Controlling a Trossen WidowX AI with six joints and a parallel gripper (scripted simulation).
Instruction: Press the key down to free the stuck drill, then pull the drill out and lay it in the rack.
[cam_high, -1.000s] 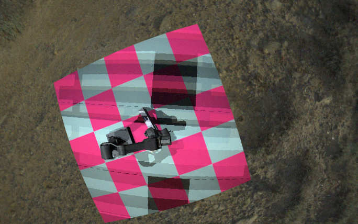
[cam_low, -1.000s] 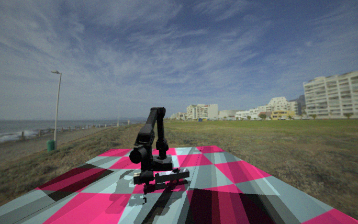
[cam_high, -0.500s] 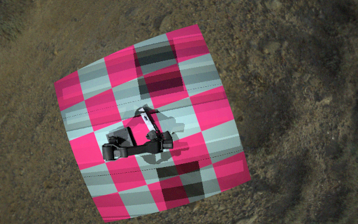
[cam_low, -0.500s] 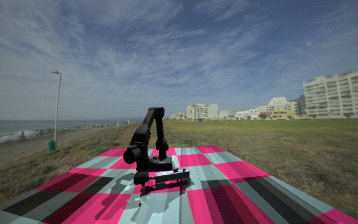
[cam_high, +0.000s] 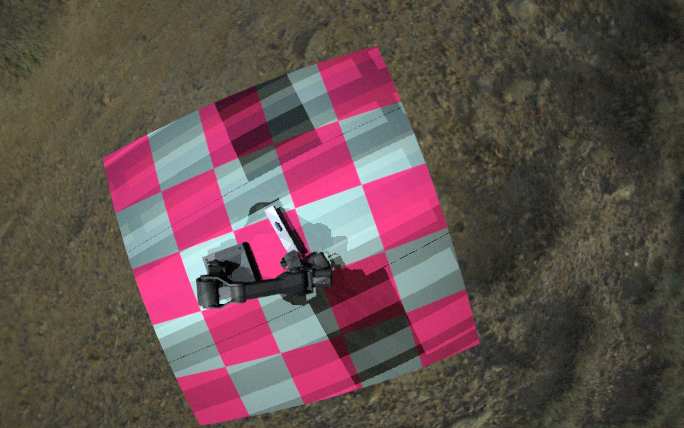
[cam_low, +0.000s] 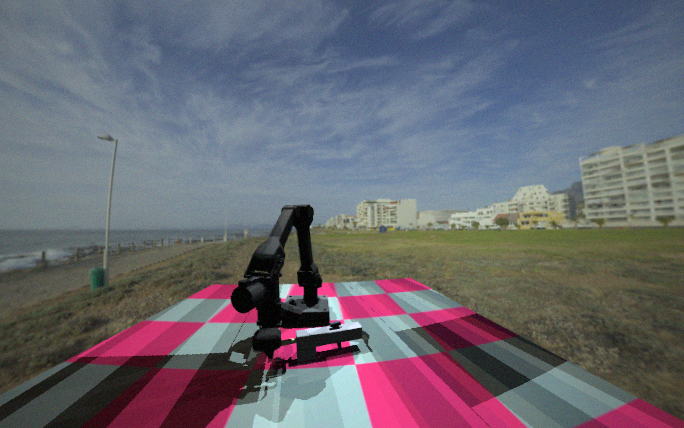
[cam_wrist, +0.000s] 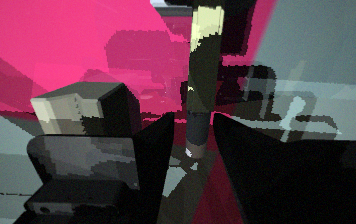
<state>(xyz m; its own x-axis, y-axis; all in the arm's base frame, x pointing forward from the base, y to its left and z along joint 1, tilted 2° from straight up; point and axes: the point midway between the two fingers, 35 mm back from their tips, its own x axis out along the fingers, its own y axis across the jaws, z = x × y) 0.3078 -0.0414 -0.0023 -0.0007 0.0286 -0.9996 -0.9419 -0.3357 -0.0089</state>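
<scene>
Right now my gripper tip is 20 mm past the drill, 50 mm to the right of it and 30 mm below it.
</scene>
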